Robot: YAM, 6 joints.
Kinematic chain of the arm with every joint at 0, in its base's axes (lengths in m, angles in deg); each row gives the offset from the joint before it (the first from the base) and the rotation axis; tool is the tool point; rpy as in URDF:
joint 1: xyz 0 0 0.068 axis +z
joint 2: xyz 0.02 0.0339 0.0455 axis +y
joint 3: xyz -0.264 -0.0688 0 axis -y
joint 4: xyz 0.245 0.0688 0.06 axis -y
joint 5: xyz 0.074 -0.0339 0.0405 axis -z
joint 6: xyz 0.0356 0 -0.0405 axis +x
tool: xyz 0 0 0 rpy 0 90 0
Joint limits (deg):
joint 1: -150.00..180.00
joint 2: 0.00..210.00
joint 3: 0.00..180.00
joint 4: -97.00..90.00
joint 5: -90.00..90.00
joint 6: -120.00..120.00
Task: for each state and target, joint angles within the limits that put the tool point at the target. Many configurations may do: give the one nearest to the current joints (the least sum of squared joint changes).
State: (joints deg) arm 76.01 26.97 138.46 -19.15 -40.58 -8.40
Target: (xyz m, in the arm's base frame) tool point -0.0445 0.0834 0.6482
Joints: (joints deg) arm 102.37 67.30 122.22 -20.25 -45.98 -8.40
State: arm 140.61 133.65 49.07 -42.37 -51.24 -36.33
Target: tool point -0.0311 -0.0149 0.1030
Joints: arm 144.62 133.79 7.06 -72.87 -57.89 -36.33
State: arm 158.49 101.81 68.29 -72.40 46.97 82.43
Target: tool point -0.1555 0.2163 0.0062
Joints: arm 131.32 136.79 62.36 -61.69 46.97 82.43
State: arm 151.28 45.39 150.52 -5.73 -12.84 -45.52
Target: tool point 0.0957 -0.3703 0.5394
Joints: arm 106.23 26.99 141.09 -17.59 -18.98 -45.52
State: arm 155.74 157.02 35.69 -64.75 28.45 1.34
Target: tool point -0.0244 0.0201 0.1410
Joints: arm 164.01 160.75 5.68 -91.09 20.73 1.34
